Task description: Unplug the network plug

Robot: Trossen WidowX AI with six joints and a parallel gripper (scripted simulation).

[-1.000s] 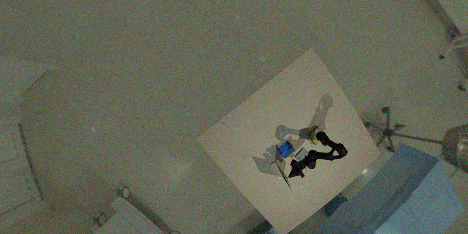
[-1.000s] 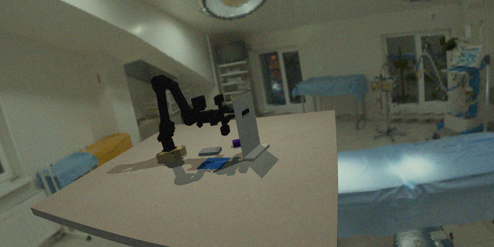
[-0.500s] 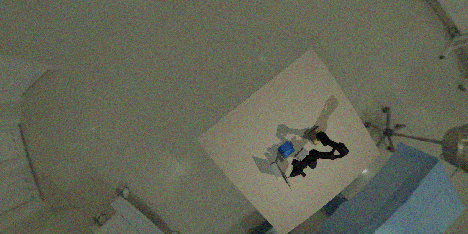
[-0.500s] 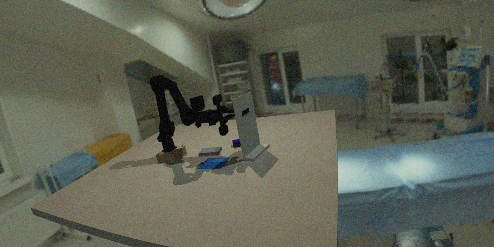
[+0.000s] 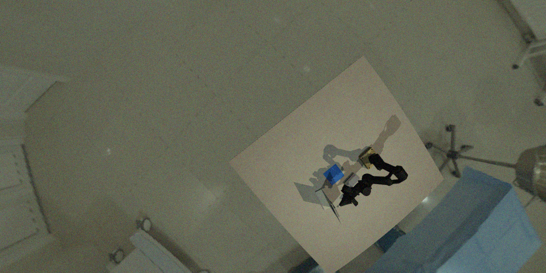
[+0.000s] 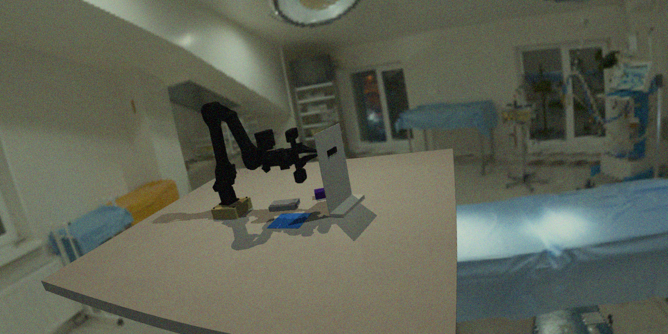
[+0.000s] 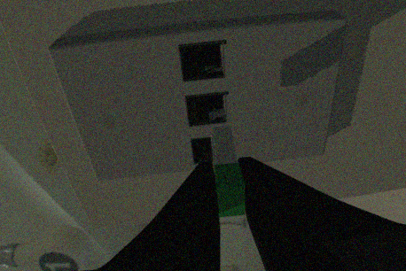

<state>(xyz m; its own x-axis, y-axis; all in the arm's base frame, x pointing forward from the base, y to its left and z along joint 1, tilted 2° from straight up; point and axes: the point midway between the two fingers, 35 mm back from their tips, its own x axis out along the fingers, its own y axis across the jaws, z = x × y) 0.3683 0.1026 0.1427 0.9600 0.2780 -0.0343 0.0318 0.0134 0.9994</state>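
Right now the blue marked square is 20 cm below my gripper tip, 14 cm to the right of it and 8 cm behind it. The rest, counted from my gripper tip: purple block 18 cm below, 9 cm behind, 8 cm to the left; grey upright panel 7 cm below, 6 cm ahead; network plug right at my gripper tip.
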